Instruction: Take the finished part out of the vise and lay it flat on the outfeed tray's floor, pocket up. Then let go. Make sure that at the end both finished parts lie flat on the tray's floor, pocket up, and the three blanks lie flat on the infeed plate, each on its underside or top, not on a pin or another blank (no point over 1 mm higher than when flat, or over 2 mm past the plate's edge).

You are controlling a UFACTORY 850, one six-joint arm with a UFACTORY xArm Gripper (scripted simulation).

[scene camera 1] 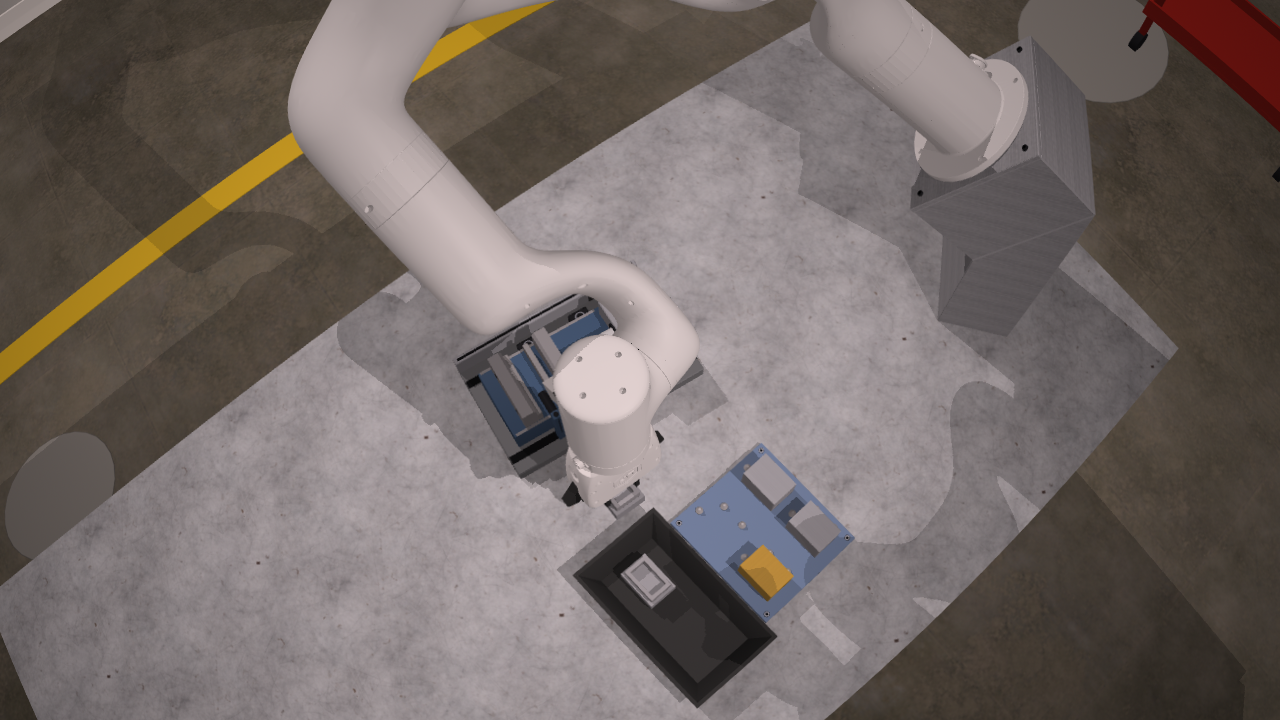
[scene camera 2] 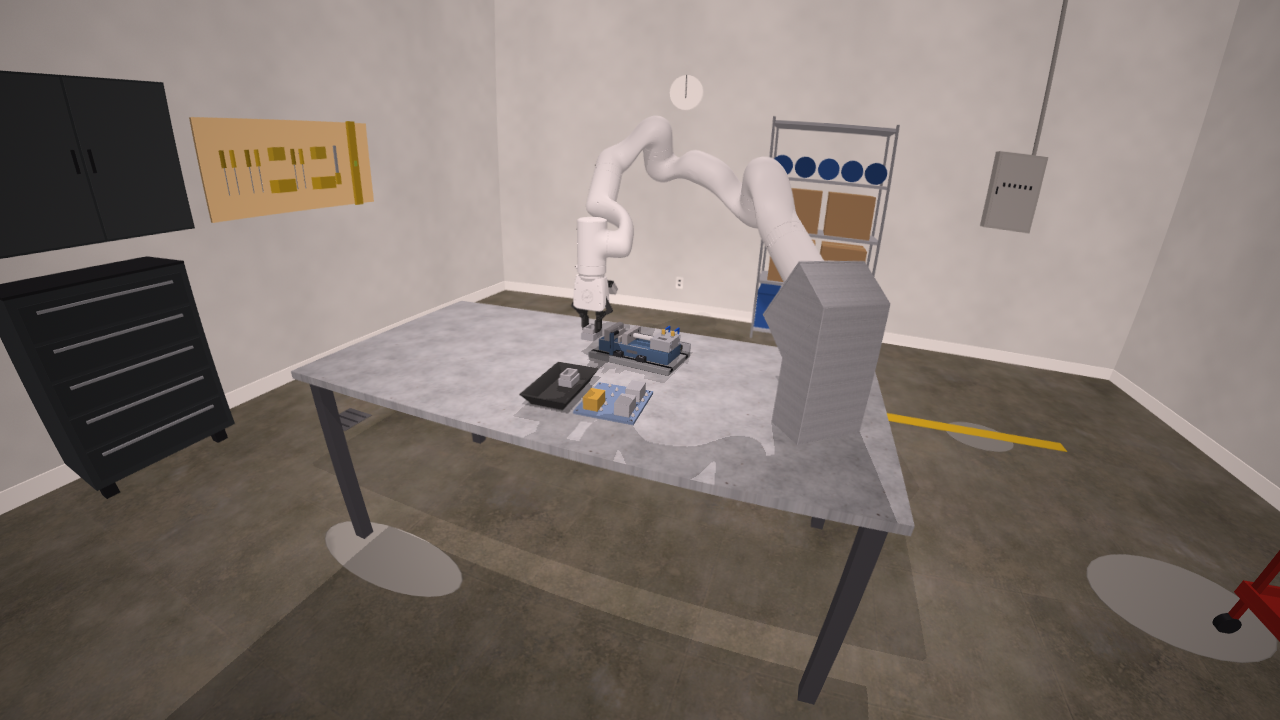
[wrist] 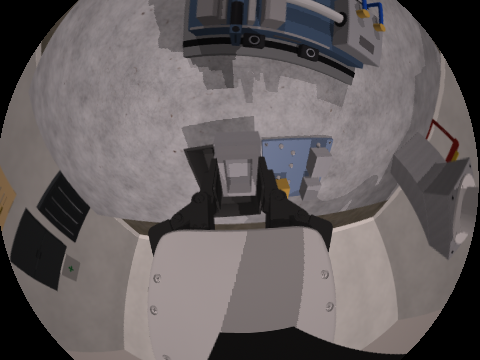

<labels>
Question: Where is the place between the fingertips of my gripper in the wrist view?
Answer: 238,168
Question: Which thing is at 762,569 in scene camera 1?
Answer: A yellow block.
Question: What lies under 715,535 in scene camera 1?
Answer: A blue fixture plate.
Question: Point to a vise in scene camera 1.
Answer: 490,383
</labels>
